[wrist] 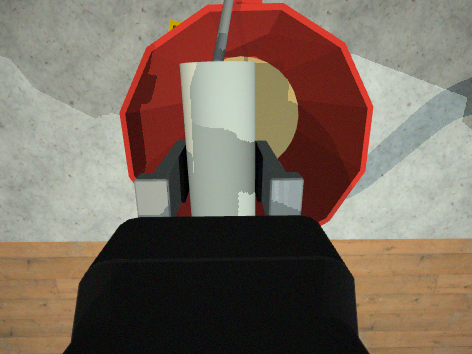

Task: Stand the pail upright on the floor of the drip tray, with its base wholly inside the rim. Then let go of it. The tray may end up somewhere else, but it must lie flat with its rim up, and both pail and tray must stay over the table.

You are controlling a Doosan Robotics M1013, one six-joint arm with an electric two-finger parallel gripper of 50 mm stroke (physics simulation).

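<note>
The red pail hangs below my gripper, its open mouth facing the camera. A round tan area shows at its bottom inside. My gripper is shut on the pale cylindrical grip of the pail's handle, with one finger on each side. The handle's grey wire runs up from the grip towards the pail's top rim in the view. The near part of the pail is hidden behind the gripper body. I cannot make out the drip tray for certain, and the pail's underside is hidden.
A small yellow piece with a dark mark shows past the pail's upper left rim; what it belongs to is hidden. The grey mottled table top ends in a straight edge, with wooden planks beyond it. Shadows cross the table at the right.
</note>
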